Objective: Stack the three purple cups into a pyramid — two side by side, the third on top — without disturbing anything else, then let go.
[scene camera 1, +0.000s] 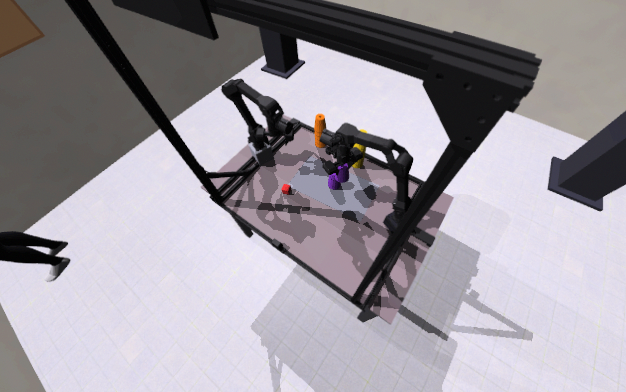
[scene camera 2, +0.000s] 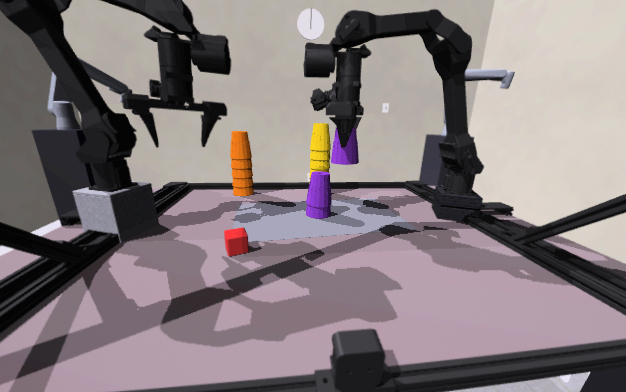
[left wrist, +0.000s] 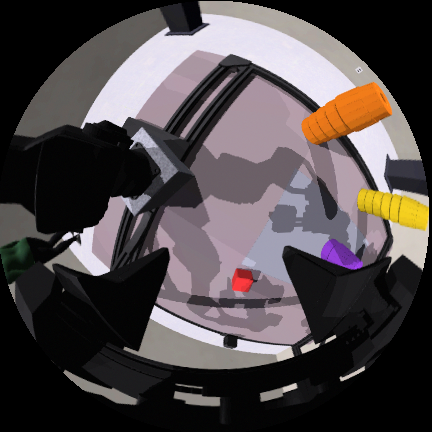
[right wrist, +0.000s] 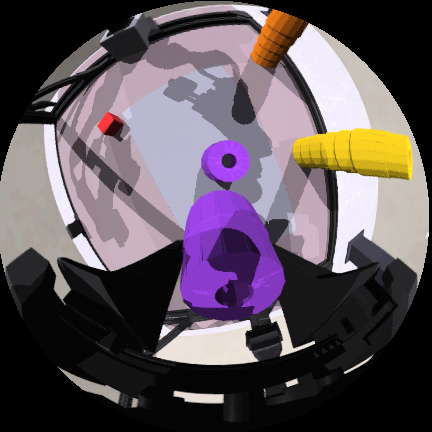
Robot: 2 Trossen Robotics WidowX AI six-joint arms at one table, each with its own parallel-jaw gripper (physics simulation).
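Seen in the pictures: left gripper, between the fingertips: (scene camera 1: 277,144) (scene camera 2: 181,147) (left wrist: 227,253); right gripper, between the fingertips: (scene camera 1: 342,171) (scene camera 2: 345,145) (right wrist: 225,247); left arm's base, origin of its link: (scene camera 1: 259,145) (scene camera 2: 114,186) (left wrist: 134,170); right arm's base, origin of its link: (scene camera 1: 400,218) (scene camera 2: 457,191).
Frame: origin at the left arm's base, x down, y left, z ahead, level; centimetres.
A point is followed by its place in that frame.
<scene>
Two purple cups (scene camera 1: 333,182) {x 4.1, y 20.4, z 44.4 cm} (scene camera 2: 318,196) {x 4.3, y 19.7, z 42.7 cm} (left wrist: 340,254) {x 3.9, y 22.3, z 39.2 cm} (right wrist: 227,161) {x 2.0, y 23.7, z 42.4 cm} appear nested one over the other, upside down, on the grey-blue mat (scene camera 1: 310,186) {x 10.6, y 11.1, z 35.4 cm} (scene camera 2: 272,229) {x 10.6, y 9.6, z 33.4 cm} (right wrist: 150,135) {x 10.6, y 8.6, z 35.1 cm}. My right gripper (scene camera 2: 345,142) {x -9.1, y 21.8, z 48.8 cm} (right wrist: 225,247) {x -9.1, y 21.8, z 48.8 cm} is shut on the third purple cup (scene camera 1: 343,174) {x -10.7, y 20.4, z 51.3 cm} (scene camera 2: 345,154) {x -7.3, y 18.6, z 49.2 cm} (right wrist: 227,212) {x -10.1, y 21.8, z 45.8 cm}, mouth down in the air. In scene camera 2 it hangs higher than the nested pair and to their right, apart from them. My left gripper (scene camera 2: 180,145) {x -8.8, y 5.6, z 14.2 cm} (left wrist: 227,253) {x -8.8, y 5.6, z 14.2 cm} is open and empty, high above the table at the left.
An orange cup stack (scene camera 1: 320,131) (scene camera 2: 241,162) (left wrist: 345,114) (right wrist: 279,40) stands at the back left. A yellow cup stack (scene camera 1: 359,156) (scene camera 2: 320,142) {x -8.1, y 39.5, z 39.0 cm} (left wrist: 392,207) (right wrist: 355,152) {x -6.3, y 39.4, z 39.4 cm} stands behind the purple pair. A red cube (scene camera 1: 286,189) {x 6.6, y -1.8, z 31.5 cm} (scene camera 2: 236,242) {x 7.8, y -3.0, z 31.1 cm} (left wrist: 243,280) {x 6.6, y -0.3, z 29.0 cm} (right wrist: 110,124) {x 6.8, y 0.4, z 31.2 cm} lies off the mat's front left.
</scene>
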